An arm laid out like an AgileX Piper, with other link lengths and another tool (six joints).
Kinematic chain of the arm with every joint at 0, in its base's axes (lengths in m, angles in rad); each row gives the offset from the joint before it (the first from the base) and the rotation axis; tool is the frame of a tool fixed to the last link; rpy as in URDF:
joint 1: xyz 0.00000 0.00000 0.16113 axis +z
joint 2: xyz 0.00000 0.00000 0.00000 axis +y
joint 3: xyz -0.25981 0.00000 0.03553 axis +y
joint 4: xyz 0.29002 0.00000 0.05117 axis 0.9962 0 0.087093
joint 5: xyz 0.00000 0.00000 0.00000 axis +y
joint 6: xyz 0.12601 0.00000 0.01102 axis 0.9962 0 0.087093
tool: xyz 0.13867 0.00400 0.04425 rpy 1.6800 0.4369 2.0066
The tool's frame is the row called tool.
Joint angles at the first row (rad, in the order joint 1, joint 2, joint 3, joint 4, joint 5, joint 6):
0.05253, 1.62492, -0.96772, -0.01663, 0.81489, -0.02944
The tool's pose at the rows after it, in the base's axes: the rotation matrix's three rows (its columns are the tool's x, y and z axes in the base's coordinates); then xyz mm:
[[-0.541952, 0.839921, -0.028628], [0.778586, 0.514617, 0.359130], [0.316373, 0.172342, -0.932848]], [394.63, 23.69, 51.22]
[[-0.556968, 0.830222, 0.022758], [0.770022, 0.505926, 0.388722], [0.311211, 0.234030, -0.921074]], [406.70, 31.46, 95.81]
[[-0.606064, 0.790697, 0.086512], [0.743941, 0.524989, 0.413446], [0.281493, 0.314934, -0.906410]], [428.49, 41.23, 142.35]
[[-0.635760, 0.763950, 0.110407], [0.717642, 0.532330, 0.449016], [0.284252, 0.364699, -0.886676]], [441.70, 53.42, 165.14]
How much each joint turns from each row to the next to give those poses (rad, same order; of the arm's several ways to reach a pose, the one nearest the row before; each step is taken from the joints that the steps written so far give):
0.00001, -0.04346, -0.04678, 0.00424, 0.07458, -0.01033
-0.00001, -0.05539, -0.07917, 0.03426, 0.07866, -0.01104
0.00001, -0.02077, -0.10564, 0.03388, 0.04280, -0.04171
0.00000, 0.01129, -0.06965, 0.04780, 0.02000, -0.03536

